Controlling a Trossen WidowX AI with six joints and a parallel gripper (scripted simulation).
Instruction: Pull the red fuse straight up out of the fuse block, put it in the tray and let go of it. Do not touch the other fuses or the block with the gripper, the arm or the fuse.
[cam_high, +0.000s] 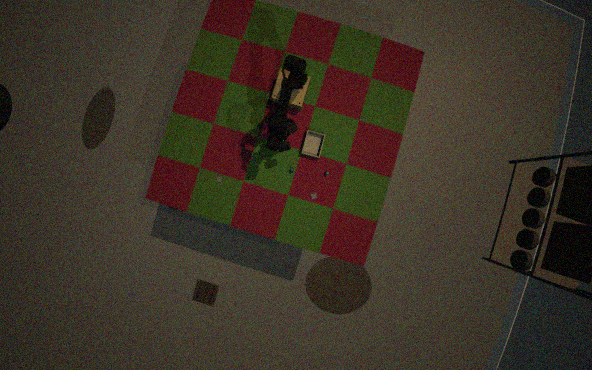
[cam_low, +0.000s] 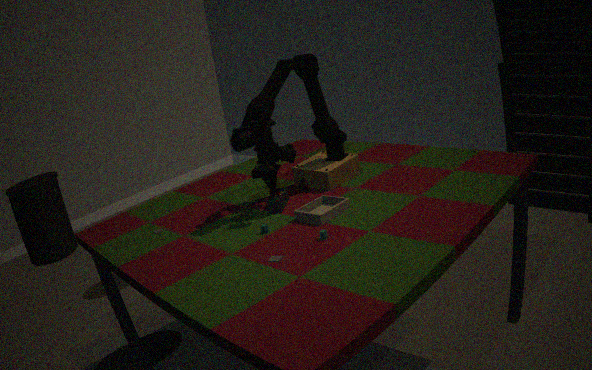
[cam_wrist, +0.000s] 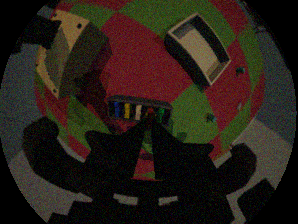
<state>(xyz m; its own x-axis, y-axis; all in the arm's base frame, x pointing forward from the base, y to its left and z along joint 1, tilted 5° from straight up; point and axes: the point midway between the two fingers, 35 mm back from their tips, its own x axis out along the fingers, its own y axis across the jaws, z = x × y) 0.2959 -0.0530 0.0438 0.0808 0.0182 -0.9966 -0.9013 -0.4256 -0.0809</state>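
My gripper tip is 10 mm short of the tray, 180 mm to the right of it and 60 mm above it. Round my gripper tip: red fuse 10 mm below.
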